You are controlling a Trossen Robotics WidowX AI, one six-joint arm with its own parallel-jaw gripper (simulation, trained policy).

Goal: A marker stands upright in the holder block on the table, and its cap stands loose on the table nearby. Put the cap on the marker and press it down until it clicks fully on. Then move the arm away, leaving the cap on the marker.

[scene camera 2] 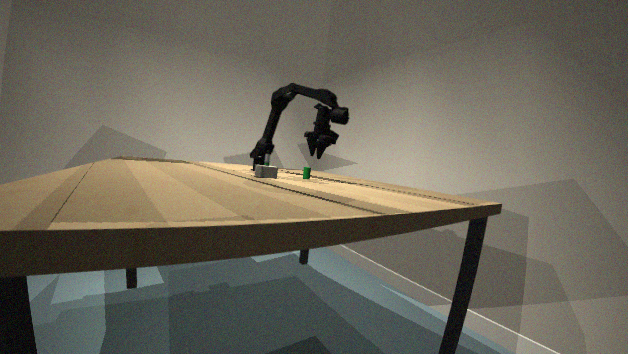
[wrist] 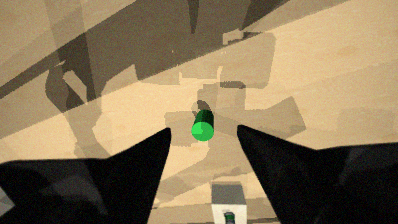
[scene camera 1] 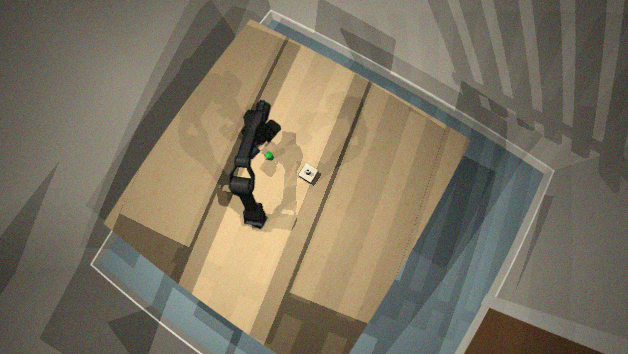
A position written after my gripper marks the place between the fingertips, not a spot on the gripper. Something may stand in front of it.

I see my gripper (scene camera 2: 315, 157).
My gripper also shows in the wrist view (wrist: 204, 130).
